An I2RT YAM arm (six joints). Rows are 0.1 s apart.
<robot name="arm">
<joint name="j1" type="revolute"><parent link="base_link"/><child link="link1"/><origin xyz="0 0 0.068" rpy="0 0 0"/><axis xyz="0 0 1"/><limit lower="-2.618" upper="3.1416"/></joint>
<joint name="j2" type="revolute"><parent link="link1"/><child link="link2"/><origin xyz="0.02 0.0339 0.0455" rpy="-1.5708 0 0"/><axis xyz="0 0 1"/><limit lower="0" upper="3.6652"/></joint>
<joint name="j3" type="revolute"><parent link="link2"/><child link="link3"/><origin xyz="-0.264 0 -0.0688" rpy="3.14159 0 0"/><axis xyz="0 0 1"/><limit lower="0" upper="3.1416"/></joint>
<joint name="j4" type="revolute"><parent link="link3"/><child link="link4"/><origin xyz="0.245 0.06 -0.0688" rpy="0 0 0"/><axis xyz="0 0 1"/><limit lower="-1.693" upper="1.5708"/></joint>
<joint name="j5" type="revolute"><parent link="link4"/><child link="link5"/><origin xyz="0.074 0.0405 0.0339" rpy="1.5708 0 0"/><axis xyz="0 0 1"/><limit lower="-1.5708" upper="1.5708"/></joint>
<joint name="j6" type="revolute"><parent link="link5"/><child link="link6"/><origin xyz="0.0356 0 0.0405" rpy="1.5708 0 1.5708"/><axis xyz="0 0 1"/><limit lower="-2.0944" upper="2.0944"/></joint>
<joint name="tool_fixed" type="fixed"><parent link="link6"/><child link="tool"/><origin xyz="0 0 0" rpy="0 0 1.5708"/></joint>
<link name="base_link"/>
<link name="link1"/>
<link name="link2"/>
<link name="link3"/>
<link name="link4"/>
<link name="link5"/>
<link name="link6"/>
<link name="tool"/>
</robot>
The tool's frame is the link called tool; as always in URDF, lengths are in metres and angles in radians.
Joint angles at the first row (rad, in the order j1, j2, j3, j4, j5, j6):
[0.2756, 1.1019, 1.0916, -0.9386, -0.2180, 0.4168]
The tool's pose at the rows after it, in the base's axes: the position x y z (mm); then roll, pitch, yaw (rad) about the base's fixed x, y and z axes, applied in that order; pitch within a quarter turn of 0, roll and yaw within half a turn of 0:
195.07 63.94 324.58 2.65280 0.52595 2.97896
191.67 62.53 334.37 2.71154 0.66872 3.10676
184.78 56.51 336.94 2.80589 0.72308 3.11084
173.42 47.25 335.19 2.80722 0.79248 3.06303
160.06 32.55 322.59 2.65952 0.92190 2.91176
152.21 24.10 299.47 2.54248 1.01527 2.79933
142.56 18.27 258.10 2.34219 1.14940 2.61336
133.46 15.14 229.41 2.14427 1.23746 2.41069
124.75 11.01 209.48 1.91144 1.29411 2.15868
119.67 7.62 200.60 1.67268 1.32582 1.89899
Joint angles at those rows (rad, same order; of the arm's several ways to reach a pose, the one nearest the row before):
[0.2756, 1.0736, 1.0916, -0.9222, -0.2394, 0.3874]
[0.2756, 1.0382, 1.0916, -0.8745, -0.2268, 0.2485]
[0.2733, 0.9993, 1.0794, -0.8749, -0.1276, 0.2283]
[0.2470, 0.9215, 1.0222, -0.8299, -0.0959, 0.2276]
[0.1669, 0.7834, 0.8741, -0.6636, -0.1555, 0.2386]
[0.1108, 0.6750, 0.7135, -0.4991, -0.2012, 0.2379]
[0.0692, 0.5236, 0.4606, -0.2348, -0.2371, 0.2390]
[0.0506, 0.4027, 0.2909, -0.0719, -0.2374, 0.2394]
[0.0212, 0.2848, 0.1718, 0.0189, -0.2370, 0.2394]
[-0.0055, 0.2036, 0.1085, 0.0696, -0.2348, 0.2379]

